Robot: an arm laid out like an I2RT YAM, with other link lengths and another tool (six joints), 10 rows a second.
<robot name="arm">
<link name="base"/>
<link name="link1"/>
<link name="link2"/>
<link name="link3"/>
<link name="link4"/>
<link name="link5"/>
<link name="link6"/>
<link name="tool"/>
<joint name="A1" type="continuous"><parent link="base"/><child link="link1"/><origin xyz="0.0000 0.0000 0.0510" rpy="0.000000 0.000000 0.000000"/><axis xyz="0 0 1"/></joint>
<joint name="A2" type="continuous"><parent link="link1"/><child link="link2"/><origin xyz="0.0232 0.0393 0.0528" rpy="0.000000 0.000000 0.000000"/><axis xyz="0 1 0"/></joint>
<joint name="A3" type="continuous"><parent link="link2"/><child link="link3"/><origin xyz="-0.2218 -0.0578 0.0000" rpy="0.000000 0.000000 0.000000"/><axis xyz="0 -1 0"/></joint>
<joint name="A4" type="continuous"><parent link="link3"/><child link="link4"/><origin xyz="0.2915 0.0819 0.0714" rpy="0.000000 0.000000 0.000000"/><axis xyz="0 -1 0"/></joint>
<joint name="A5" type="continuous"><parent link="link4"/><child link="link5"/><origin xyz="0.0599 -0.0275 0.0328" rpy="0.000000 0.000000 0.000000"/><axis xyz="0 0 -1"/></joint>
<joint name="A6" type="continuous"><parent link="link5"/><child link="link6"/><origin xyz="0.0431 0.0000 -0.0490" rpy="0.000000 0.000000 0.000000"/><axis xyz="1 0 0"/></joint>
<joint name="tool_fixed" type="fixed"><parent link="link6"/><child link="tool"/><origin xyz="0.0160 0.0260 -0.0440" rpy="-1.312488 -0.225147 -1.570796"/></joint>
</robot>
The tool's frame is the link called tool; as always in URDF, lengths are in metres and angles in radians. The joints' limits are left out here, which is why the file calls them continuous.
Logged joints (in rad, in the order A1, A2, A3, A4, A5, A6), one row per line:
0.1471 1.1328 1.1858 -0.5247 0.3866 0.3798
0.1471 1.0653 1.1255 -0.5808 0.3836 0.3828
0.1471 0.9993 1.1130 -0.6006 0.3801 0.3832
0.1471 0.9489 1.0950 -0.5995 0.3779 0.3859
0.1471 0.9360 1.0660 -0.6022 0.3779 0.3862
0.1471 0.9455 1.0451 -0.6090 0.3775 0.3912
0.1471 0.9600 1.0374 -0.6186 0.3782 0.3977
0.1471 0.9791 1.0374 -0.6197 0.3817 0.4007
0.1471 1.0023 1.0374 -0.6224 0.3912 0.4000
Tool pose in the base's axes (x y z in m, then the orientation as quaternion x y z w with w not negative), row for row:
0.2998 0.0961 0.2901 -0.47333 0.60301 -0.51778 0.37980
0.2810 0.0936 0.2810 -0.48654 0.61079 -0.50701 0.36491
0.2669 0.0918 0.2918 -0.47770 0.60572 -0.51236 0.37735
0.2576 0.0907 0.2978 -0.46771 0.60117 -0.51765 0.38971
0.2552 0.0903 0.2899 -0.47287 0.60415 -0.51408 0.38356
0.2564 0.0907 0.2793 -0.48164 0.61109 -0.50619 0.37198
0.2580 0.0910 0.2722 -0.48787 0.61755 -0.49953 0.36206
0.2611 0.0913 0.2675 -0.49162 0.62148 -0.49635 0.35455
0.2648 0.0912 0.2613 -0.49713 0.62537 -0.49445 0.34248
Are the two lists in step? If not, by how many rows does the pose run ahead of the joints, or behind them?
They are in step.
